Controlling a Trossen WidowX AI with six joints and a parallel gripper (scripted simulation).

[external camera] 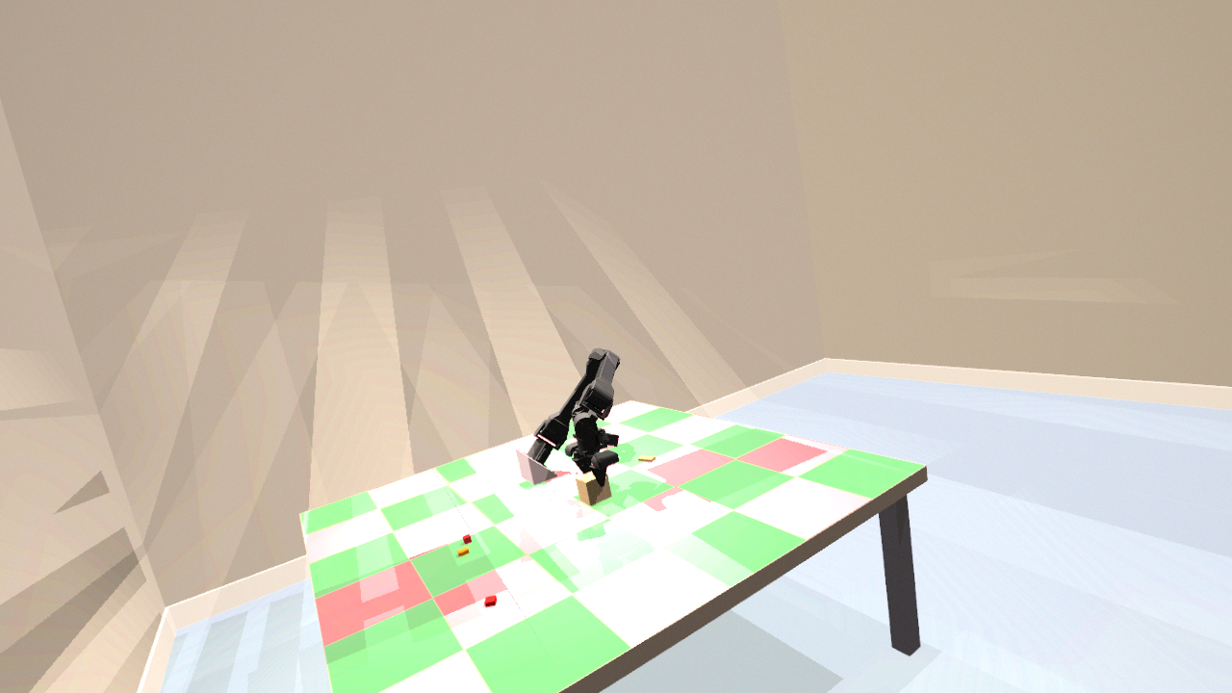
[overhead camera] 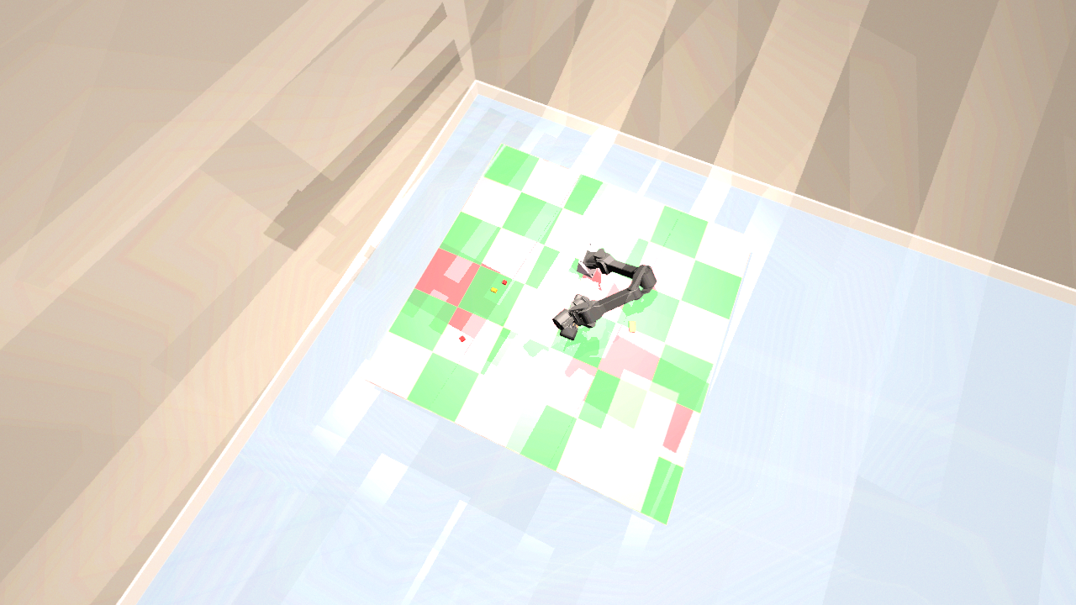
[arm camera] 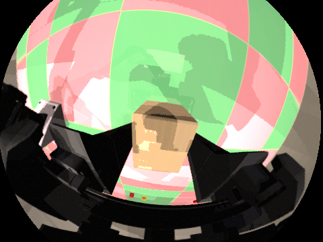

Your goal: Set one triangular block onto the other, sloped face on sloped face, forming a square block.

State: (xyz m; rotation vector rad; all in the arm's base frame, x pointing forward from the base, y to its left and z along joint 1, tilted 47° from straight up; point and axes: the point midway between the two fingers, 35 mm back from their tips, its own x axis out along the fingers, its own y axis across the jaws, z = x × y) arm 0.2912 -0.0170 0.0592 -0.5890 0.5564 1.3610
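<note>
Right now the triangular block is 1 cm to the left of my gripper tip and 1 cm above it.
</note>
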